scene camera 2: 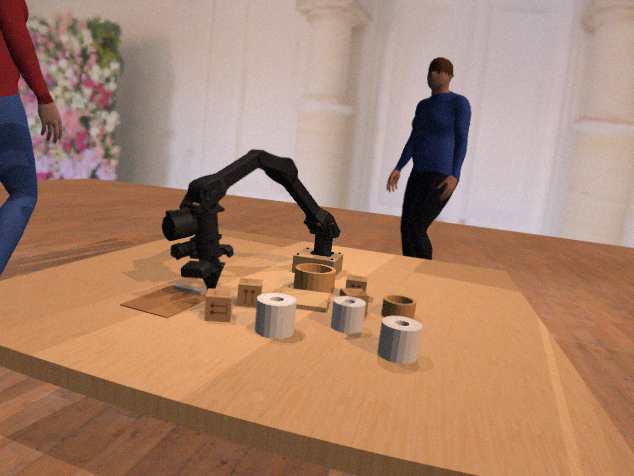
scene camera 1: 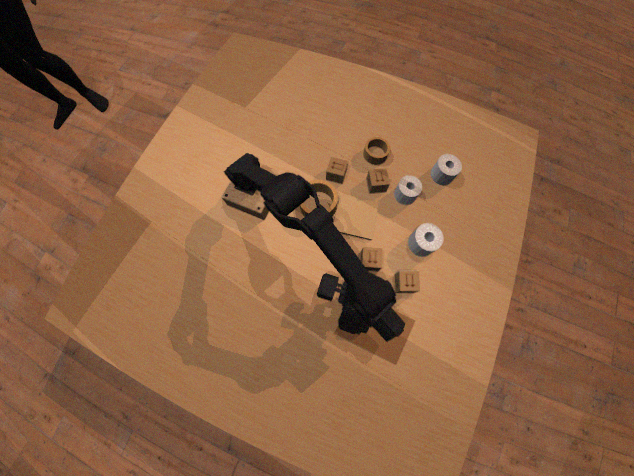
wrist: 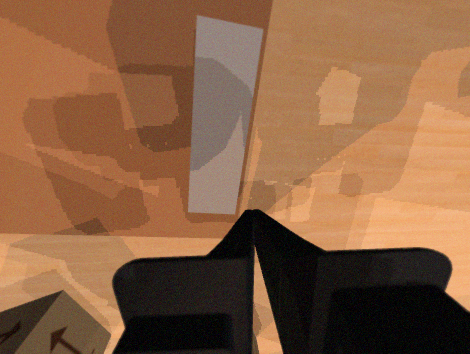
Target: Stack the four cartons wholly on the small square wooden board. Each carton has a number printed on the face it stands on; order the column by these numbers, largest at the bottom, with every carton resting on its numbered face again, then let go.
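Frame: origin at the arm's base, x ahead, y left, z up, level; metres.
Where they show: gripper, fingertip midpoint: (wrist: 252, 216); arm's base, link origin: (scene camera 2: 322, 253) (scene camera 1: 248, 182).
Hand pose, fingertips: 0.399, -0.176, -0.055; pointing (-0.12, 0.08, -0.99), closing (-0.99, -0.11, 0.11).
Each offset is from my fingertips to the top centre of the thing, as dx, dy, dz. "spot": to the spot under its first point.
Four small brown cartons with arrow marks stand apart on the table. In scene camera 1, two cartons @(-0.179, +0.332, +0.052) (scene camera 1: 336, 170) @(-0.050, +0.349, +0.052) (scene camera 1: 378, 180) are beyond the arm and two cartons @(+0.017, +0.111, +0.052) (scene camera 1: 372, 258) @(+0.132, +0.091, +0.052) (scene camera 1: 407, 281) are nearer the wrist; in scene camera 2 the latter pair @(spot: +0.041, +0.123, +0.032) (scene camera 2: 250, 293) @(spot: +0.156, +0.102, +0.033) (scene camera 2: 218, 305) is left. One carton @(spot: +0.111, +0.069, +0.012) (wrist: 62, 327) shows partly in the wrist view. The numbers are hidden. The thin square board @(-0.070, +0.222, +0.010) (scene camera 1: 358, 221) (scene camera 2: 307, 298) lies between the pairs and bears no carton. My gripper (scene camera 2: 210, 284) (wrist: 252, 216) is shut and empty, low beside the grey strip and nearer cartons.
A brown sheet @(+0.099, -0.054, +0.010) (scene camera 1: 396, 348) (scene camera 2: 163, 303) with a grey strip @(spot: +0.034, -0.043, +0.007) (scene camera 2: 189, 290) (wrist: 220, 100) lies by the gripper. Three white rolls @(+0.137, +0.476, +0.063) (scene camera 1: 446, 170) @(+0.045, +0.356, +0.058) (scene camera 1: 408, 190) @(+0.141, +0.224, +0.066) (scene camera 1: 426, 239) stand past the cartons. A large ring @(-0.189, +0.213, +0.057) (scene camera 2: 314, 281) stands by the board, a small ring @(-0.090, +0.455, +0.039) (scene camera 2: 398, 309) near the far cartons.
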